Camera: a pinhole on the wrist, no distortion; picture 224 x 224 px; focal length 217.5 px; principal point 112.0 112.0 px. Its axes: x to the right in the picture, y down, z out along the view. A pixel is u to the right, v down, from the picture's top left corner.
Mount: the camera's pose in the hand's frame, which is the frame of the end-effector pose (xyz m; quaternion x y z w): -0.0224 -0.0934 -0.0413 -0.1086 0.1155 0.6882 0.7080
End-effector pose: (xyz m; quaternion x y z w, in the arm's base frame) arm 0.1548 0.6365 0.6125 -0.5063 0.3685 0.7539 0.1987
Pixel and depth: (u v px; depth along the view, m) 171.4 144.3 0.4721
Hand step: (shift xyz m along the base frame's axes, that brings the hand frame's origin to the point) -0.3130 0.1678 0.2176
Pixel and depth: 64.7 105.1 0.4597
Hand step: -0.2313 0.3523 0.0797
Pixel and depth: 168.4 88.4 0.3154
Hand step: -0.2060 0.1214 0.0624
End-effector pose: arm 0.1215 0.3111 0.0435 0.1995 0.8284 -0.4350 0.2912
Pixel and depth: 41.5 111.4 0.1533
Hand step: -0.0012 -0.1521 0.0157
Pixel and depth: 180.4 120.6 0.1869
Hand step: 0.0679 -0.0892 -0.0492
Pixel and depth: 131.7 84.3 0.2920
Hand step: 0.0684 -0.1770 -0.1290
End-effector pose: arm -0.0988 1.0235 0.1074 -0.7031 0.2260 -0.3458 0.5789
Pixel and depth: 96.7 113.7 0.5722
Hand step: 0.3758 0.3420 -0.0972
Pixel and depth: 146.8 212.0 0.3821
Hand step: 0.1084 0.3164 -0.1570
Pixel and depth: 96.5 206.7 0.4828
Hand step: 0.1742 0.4379 -0.1200
